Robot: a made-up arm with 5 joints.
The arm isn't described. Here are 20 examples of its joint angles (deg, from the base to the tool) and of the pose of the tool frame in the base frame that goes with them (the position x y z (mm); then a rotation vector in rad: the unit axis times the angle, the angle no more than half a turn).
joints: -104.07 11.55 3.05 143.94 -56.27
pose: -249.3 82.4 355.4 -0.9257 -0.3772 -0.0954
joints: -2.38 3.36 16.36 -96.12 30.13
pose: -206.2 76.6 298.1 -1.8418 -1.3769 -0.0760
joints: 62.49 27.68 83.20 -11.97 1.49
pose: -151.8 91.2 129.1 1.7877 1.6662 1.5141
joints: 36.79 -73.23 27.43 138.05 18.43
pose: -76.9 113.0 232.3 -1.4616 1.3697 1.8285
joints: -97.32 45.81 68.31 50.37 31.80
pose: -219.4 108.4 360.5 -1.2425 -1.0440 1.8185
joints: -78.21 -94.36 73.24 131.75 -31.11
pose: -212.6 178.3 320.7 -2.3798 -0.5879 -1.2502
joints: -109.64 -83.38 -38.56 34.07 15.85
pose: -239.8 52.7 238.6 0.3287 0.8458 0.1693
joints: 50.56 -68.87 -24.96 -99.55 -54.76
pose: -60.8 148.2 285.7 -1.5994 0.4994 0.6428
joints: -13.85 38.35 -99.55 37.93 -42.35
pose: -221.8 14.8 331.1 -0.0399 -1.1729 -0.9970
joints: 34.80 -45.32 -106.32 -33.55 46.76
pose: -68.8 130.8 322.0 -1.4241 -0.2533 2.0431
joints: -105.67 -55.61 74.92 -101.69 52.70
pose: -208.9 45.2 290.6 0.4832 0.6275 0.9282
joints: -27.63 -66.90 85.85 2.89 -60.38
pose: -73.7 22.2 323.6 -1.1336 2.1813 -0.9764
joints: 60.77 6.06 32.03 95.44 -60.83
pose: -132.5 28.9 136.6 -0.0809 2.7515 0.6933
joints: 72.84 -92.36 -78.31 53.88 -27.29
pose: -113.1 86.9 283.4 -0.4546 -1.1307 1.0449
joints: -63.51 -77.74 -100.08 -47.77 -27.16
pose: -231.4 228.7 313.0 -2.4389 -0.6280 -0.6636
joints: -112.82 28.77 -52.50 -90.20 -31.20
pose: -327.7 13.7 273.1 -0.5673 -1.9600 -0.0401
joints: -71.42 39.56 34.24 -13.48 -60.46
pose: -153.7 106.0 218.2 -1.4337 2.1365 1.0937
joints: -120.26 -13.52 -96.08 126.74 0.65
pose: -232.9 83.0 274.8 -0.9626 0.9978 0.7046
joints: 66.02 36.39 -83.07 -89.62 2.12
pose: -63.6 -30.3 221.3 0.0652 0.9726 0.5967
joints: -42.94 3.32 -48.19 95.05 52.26
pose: -149.7 80.0 310.8 0.2495 0.8741 1.9164
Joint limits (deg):
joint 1: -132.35..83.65
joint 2: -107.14..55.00
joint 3: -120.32..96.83
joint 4: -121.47..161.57
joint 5: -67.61..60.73
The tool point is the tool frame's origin. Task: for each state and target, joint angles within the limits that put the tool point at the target. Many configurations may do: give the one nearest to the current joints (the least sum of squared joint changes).
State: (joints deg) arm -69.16 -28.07 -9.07 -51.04 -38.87
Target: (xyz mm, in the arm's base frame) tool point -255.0 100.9 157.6
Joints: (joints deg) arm -119.98 -70.24 -20.15 -57.32 -27.35
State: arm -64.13 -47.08 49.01 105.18 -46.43
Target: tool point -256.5 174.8 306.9
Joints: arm -93.81 -82.62 76.12 135.23 -38.08
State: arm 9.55 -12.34 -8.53 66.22 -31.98
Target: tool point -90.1 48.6 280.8
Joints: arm -19.45 -31.05 11.84 88.68 -38.50
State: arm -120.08 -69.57 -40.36 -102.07 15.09
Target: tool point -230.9 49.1 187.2
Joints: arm -132.12 -27.32 -12.77 -76.58 60.73
